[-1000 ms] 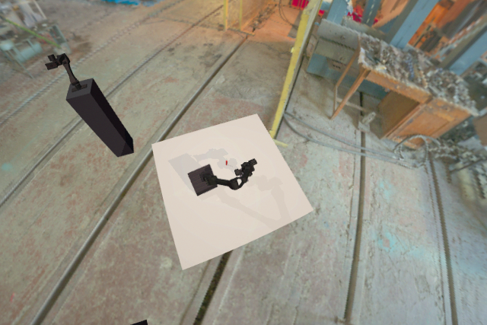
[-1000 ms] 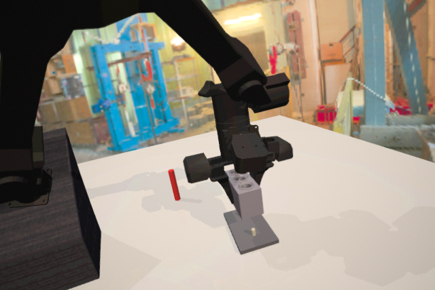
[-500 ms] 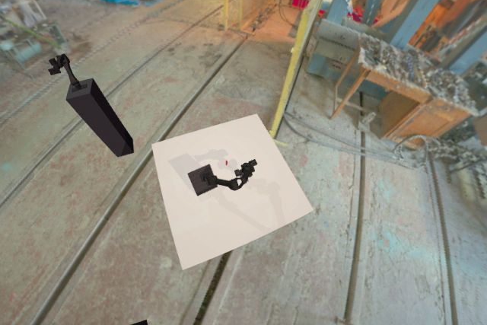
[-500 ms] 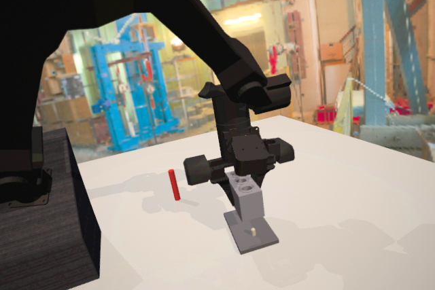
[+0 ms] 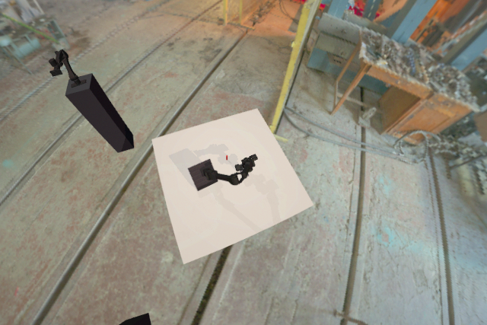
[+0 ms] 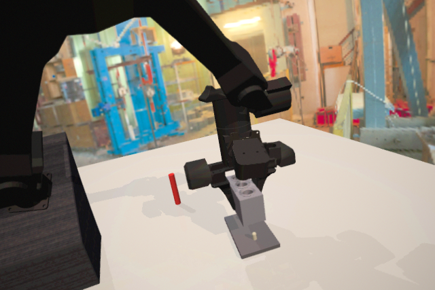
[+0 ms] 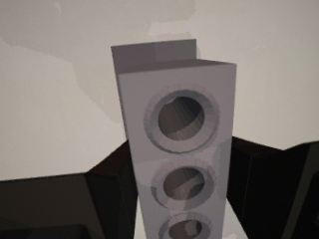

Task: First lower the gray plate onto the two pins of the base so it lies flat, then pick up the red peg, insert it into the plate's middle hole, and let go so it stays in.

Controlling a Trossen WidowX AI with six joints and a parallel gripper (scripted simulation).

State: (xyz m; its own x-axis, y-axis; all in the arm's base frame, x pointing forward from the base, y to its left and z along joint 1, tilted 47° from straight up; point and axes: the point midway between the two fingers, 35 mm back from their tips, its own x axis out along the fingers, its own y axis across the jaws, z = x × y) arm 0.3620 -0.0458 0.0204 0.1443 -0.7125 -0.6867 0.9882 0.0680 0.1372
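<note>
Right now the gray base is 5 cm below my gripper tip. Also, from my gripper tip: red peg: 12 cm behind, 18 cm to the left, 2 cm below; gray plate: 3 cm above.
</note>
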